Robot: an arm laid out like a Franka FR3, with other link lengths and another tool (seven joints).
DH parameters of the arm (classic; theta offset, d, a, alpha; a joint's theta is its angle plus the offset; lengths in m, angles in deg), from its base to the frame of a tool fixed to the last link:
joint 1: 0 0.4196 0 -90
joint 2: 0 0 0 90
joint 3: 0 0.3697 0.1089 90
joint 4: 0 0 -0.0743 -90
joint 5: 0 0.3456 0 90
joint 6: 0 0 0.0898 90
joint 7: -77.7 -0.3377 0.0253 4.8
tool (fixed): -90 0.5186 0 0
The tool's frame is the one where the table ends.
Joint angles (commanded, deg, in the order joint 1, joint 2, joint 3, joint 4, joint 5, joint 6, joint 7), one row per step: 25.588, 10.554, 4.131, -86.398, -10.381, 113.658, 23.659; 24.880, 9.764, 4.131, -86.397, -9.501, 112.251, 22.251; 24.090, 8.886, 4.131, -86.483, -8.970, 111.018, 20.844; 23.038, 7.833, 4.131, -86.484, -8.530, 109.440, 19.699; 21.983, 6.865, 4.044, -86.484, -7.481, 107.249, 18.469; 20.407, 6.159, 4.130, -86.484, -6.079, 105.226, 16.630; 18.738, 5.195, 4.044, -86.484, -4.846, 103.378, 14.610; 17.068, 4.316, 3.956, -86.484, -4.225, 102.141, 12.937; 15.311, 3.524, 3.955, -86.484, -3.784, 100.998, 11.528
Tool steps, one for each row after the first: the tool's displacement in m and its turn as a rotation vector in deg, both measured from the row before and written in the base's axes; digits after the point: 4 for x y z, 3 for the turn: -0.0034, -0.0095, 0.0061, -0.055, 0.896, 0.302; -0.0029, -0.0108, 0.0065, -0.247, 0.577, 0.314; -0.0029, -0.0139, 0.0084, -0.275, 0.607, -0.219; -0.0049, -0.0139, 0.0065, -0.038, 1.501, -0.315; -0.0030, -0.0157, 0.0042, 0.196, 1.751, -0.006; -0.0030, -0.0184, 0.0071, 0.240, 1.254, 0.004; -0.0010, -0.0185, 0.0069, 0.022, 0.523, -0.227; -0.0008, -0.0183, 0.0061, -0.046, 0.452, -0.456
